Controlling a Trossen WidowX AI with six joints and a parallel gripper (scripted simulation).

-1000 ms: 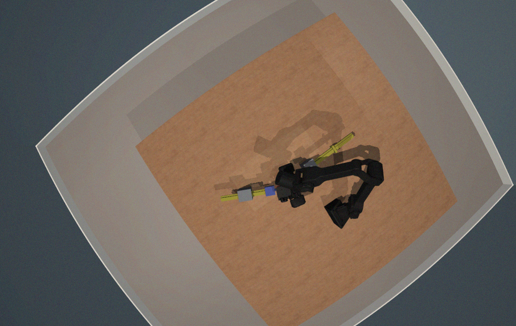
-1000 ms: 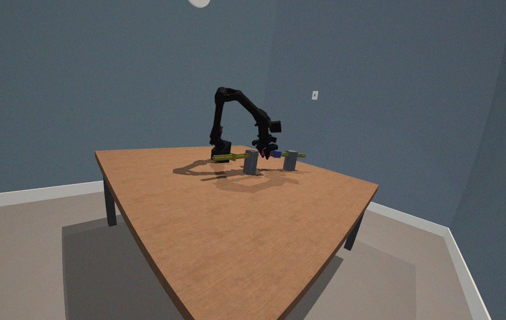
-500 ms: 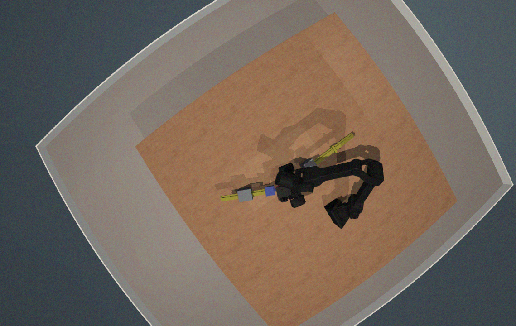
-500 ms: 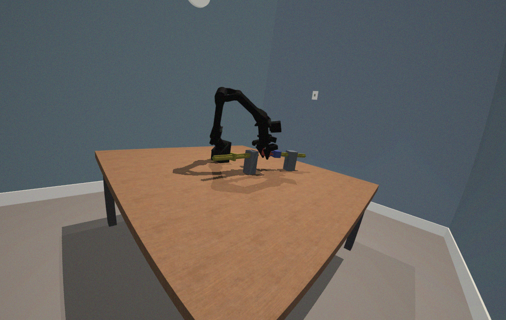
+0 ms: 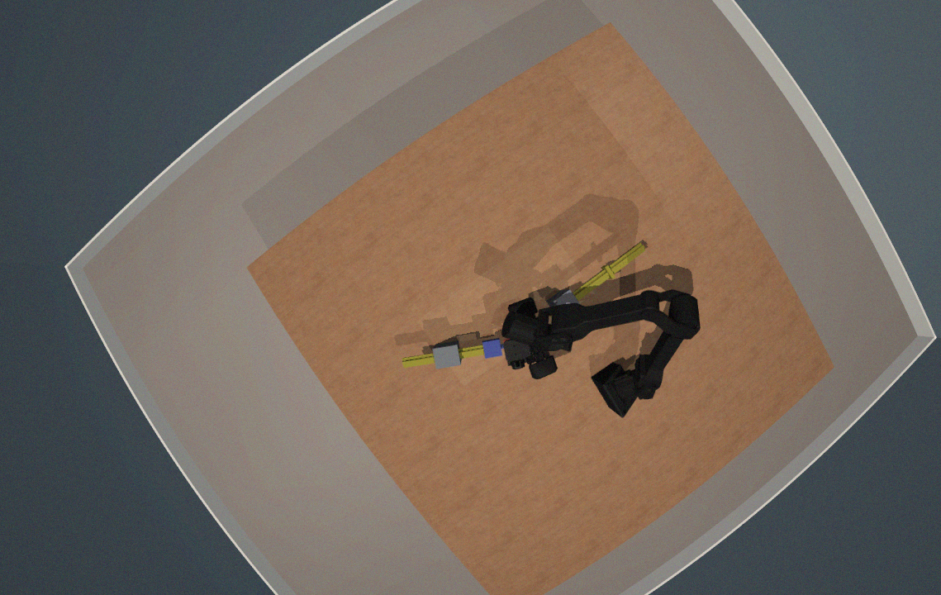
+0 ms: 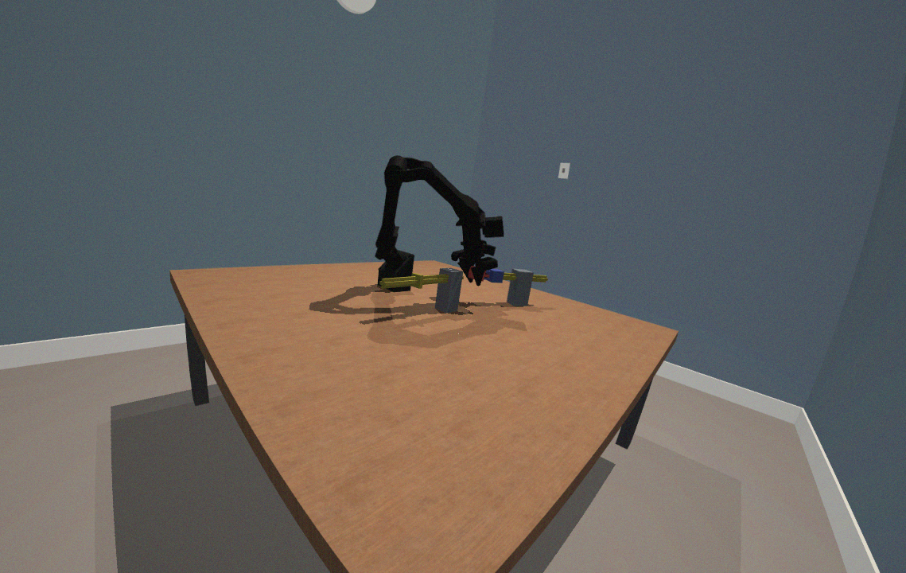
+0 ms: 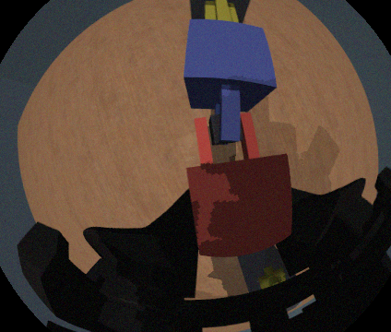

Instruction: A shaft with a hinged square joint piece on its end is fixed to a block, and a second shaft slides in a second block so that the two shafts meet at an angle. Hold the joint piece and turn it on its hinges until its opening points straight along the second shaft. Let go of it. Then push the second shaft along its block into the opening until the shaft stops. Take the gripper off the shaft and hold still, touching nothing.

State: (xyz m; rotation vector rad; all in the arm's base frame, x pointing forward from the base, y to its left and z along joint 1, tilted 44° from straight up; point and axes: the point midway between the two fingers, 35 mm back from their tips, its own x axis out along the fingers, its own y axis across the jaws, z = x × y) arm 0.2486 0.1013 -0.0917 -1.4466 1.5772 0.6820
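My gripper tip is 4 cm below the red square joint piece and 1 cm to the right of it.
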